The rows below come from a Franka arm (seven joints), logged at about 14 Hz.
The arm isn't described. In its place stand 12 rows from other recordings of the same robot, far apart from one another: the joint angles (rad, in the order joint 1, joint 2, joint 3, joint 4, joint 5, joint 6, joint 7), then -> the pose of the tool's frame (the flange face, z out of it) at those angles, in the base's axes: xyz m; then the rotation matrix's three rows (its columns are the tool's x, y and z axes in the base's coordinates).
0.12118 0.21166 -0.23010 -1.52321 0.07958 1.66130 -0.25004 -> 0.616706, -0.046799, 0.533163; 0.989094, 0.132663, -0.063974; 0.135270, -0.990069, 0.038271; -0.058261, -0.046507, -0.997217
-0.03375 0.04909 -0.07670 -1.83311 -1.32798 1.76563 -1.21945 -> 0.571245, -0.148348, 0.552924; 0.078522, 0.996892, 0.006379; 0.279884, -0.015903, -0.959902; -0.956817, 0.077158, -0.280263
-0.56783 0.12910 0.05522 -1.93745 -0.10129 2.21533 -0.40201 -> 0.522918, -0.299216, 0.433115; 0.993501, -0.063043, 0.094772; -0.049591, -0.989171, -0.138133; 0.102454, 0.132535, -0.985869
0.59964 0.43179 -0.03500 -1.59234 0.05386 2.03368 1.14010 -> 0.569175, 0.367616, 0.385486; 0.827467, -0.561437, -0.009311; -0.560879, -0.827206, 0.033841; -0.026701, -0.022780, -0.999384
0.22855 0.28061 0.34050 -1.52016 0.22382 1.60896 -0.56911 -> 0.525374, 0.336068, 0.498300; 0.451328, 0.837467, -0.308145; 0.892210, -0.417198, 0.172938; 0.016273, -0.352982, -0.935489
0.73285 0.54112 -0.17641 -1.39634 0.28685 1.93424 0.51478 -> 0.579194, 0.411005, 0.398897; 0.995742, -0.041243, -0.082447; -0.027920, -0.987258, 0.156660; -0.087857, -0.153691, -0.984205
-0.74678 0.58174 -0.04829 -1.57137 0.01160 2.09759 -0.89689 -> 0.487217, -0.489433, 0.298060; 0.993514, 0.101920, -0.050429; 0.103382, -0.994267, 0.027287; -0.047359, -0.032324, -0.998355
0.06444 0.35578 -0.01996 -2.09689 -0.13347 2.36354 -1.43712 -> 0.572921, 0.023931, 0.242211; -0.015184, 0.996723, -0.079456; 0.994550, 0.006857, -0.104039; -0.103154, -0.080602, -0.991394
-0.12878 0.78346 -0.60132 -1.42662 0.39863 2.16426 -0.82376 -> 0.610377, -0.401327, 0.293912; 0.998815, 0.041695, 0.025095; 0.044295, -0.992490, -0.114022; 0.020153, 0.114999, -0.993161
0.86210 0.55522 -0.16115 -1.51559 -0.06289 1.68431 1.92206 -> 0.494872, 0.428532, 0.318607; 0.392432, -0.901142, -0.184230; -0.882655, -0.312628, -0.350975; 0.258683, 0.300345, -0.918083
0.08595 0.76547 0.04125 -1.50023 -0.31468 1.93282 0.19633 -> 0.674127, 0.060881, 0.193634; 0.956478, 0.123056, -0.264590; 0.040941, -0.954355, -0.295855; -0.288919, 0.272146, -0.917857
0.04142 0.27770 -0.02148 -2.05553 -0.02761 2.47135 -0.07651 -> 0.602408, 0.012472, 0.314886; 0.983644, 0.115335, 0.138352; 0.119221, -0.992664, -0.020111; 0.135018, 0.036277, -0.990179
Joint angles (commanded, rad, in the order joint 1, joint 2, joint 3, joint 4, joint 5, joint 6, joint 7), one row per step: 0.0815, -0.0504, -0.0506, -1.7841, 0.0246, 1.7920, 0.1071; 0.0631, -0.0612, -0.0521, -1.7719, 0.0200, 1.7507, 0.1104; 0.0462, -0.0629, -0.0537, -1.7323, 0.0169, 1.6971, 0.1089; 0.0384, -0.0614, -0.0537, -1.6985, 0.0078, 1.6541, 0.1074; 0.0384, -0.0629, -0.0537, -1.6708, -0.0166, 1.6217, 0.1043; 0.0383, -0.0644, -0.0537, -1.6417, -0.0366, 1.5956, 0.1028; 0.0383, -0.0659, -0.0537, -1.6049, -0.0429, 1.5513, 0.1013
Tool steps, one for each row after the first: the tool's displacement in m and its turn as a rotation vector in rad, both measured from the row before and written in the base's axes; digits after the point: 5 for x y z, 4 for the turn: -0.00561, -0.01152, 0.00799, -0.0040, 0.0183, -0.0215; -0.00328, -0.01037, 0.01512, -0.0028, 0.0123, -0.0156; -0.00233, -0.00506, 0.01151, -0.0090, 0.0108, -0.0050; -0.00268, -0.00249, 0.01113, -0.0243, 0.0036, 0.0042; -0.00231, -0.00222, 0.01235, -0.0200, -0.0042, 0.0011; -0.00448, -0.00083, 0.01425, -0.0061, 0.0061, -0.0003
